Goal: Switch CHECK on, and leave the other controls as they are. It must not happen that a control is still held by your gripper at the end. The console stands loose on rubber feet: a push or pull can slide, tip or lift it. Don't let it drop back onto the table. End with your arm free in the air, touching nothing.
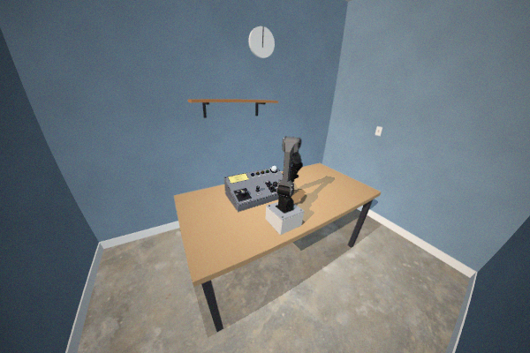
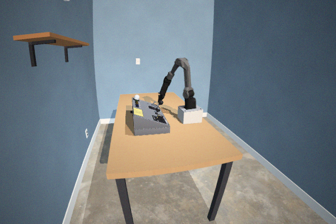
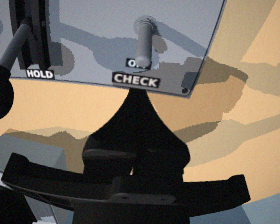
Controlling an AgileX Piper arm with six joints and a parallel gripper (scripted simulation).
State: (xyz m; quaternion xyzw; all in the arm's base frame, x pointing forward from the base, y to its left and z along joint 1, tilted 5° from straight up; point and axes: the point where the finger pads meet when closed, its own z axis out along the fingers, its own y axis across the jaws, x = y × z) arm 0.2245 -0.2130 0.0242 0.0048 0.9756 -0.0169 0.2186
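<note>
My hand is 50 mm short of the check toggle and 10 mm above it. Also, from my hand: cycle lever (40 mm ahead, 120 mm to the left, 10 mm above); then grey console (90 mm ahead, 180 mm to the left, 30 mm below); then mode toggle (60 mm ahead, 240 mm to the left).
</note>
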